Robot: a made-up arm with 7 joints.
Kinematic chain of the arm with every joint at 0, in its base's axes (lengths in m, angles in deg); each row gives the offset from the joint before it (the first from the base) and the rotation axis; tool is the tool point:
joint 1: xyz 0 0 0.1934 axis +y
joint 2: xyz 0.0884 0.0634 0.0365 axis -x
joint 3: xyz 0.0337 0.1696 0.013 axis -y
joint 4: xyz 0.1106 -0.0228 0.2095 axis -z
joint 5: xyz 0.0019 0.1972 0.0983 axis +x
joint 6: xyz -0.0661 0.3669 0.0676 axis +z
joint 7: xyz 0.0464 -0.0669 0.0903 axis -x
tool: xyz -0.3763 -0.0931 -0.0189
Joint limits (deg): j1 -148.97..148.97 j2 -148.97..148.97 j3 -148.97..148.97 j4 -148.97..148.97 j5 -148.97..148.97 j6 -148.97..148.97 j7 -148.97..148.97
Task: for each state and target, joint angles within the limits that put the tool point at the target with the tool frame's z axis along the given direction. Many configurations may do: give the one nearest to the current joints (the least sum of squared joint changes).
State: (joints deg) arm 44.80 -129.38 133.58 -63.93 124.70 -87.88 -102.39
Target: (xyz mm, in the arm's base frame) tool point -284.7 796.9 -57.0 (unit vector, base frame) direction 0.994 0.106 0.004
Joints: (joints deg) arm -15.40 -80.54 147.39 -49.07 105.19 -56.01 -113.14
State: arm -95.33 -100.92 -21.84 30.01 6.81 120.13 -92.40
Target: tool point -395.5 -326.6 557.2 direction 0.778 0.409 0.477
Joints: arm -88.21 -94.72 -11.97 40.10 13.99 72.61 -99.62
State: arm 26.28 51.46 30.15 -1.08 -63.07 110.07 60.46
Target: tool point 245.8 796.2 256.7 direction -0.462 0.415 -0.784
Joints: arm -23.87 58.76 41.58 28.79 -56.80 109.68 53.85
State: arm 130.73 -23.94 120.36 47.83 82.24 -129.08 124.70
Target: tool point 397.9 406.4 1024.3 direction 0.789 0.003 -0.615
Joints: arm 126.22 -8.04 120.69 34.92 67.38 -113.39 138.91
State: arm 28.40 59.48 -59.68 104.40 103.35 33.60 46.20
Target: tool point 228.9 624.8 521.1 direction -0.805 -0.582 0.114
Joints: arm 3.66 17.05 -26.66 50.22 110.61 4.69 -7.00
